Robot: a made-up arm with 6 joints. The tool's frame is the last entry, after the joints. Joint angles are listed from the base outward. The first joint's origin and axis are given. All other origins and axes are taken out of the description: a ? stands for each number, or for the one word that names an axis. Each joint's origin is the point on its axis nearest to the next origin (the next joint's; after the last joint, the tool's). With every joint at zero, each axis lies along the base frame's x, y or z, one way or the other. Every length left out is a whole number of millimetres.
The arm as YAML. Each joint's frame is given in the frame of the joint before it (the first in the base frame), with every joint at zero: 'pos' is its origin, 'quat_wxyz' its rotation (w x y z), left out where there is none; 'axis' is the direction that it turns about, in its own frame. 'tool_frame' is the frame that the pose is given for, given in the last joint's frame.
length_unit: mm
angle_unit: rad
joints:
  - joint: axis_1
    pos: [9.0, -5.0, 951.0]
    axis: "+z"
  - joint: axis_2
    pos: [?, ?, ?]
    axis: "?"
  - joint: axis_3
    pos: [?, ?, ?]
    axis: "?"
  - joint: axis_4
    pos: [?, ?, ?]
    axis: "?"
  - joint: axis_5
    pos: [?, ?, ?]
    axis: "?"
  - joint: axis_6
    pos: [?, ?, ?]
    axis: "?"
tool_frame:
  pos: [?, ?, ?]
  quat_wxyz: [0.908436, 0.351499, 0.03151, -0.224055]
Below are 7 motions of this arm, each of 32 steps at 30 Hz.
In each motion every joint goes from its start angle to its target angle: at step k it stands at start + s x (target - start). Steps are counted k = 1, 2, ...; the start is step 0. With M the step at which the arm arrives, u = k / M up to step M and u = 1 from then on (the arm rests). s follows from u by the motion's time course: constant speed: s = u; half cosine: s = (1 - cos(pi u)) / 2; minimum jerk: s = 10 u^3 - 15 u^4 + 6 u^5.
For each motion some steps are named. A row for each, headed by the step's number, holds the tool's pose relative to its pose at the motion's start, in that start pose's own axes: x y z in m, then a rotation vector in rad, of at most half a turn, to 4 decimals.
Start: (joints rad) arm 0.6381 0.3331 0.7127 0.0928 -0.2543 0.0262
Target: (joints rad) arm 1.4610 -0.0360 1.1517 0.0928 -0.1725 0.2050
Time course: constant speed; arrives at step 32
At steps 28, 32:
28: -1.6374 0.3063 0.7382 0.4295 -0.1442 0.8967
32: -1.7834 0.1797 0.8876 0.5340 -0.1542 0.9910

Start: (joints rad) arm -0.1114 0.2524 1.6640 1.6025 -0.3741 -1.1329
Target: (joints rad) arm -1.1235 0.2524 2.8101 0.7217 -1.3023 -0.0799
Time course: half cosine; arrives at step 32
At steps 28, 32:
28: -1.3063 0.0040 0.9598 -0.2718 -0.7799 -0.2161
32: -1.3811 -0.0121 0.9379 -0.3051 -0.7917 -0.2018

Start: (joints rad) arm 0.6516 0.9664 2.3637 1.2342 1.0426 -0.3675
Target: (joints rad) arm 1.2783 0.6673 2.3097 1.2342 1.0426 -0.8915
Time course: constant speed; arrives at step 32
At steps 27, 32:
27: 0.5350 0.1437 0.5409 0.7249 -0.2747 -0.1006
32: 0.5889 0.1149 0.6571 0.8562 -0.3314 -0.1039

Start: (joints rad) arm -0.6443 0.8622 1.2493 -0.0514 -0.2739 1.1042
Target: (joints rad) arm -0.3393 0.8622 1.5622 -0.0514 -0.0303 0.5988
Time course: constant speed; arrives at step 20
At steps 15, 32:
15: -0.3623 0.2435 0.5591 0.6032 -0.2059 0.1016
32: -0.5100 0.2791 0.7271 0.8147 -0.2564 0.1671

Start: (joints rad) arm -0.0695 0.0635 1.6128 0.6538 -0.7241 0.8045
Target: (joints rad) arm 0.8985 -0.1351 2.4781 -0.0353 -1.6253 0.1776
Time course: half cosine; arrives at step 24
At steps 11, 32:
11: -0.1320 -0.7909 0.1044 0.8615 0.4446 0.2898
32: -0.1817 -1.6118 -0.6972 1.7259 0.9153 0.9320

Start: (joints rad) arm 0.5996 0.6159 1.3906 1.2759 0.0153 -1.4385
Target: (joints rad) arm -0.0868 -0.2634 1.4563 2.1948 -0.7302 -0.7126
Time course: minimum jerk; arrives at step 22
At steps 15, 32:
15: -1.5803 0.9353 1.2859 -0.7684 -1.9013 -0.3237
32: -2.0874 1.1178 1.1666 -0.7626 -2.3608 -0.4761

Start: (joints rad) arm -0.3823 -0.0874 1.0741 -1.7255 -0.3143 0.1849
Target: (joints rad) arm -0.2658 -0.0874 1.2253 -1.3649 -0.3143 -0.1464
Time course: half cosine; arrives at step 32
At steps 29, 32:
29: -0.1202 0.1172 -0.1867 0.0140 0.0825 0.0240
32: -0.1234 0.1198 -0.1903 0.0145 0.0840 0.0249

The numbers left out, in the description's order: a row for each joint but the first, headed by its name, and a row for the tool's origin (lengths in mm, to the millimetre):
axis_2: xyz 144.0 17.0 0.0, axis +y
axis_3: xyz 24.0 0.0 1250.0, axis -y
axis_4: xyz 1582.0 0.0 275.0, axis -x
axis_5: xyz 0.0 17.0 -28.0, axis -y
axis_6: xyz 142.0 0.0 18.0, axis -x
tool: xyz 0.0 -17.0 -1.0

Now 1 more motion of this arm.
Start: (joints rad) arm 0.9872 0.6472 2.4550 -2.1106 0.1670 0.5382
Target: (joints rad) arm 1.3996 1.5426 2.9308 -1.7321 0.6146 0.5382
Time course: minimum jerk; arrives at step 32
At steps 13, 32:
13: -0.0689 -0.4342 0.2897 0.0844 -0.2324 -0.0665
32: -0.5384 -1.3156 0.4513 0.1598 -0.6444 -0.2515

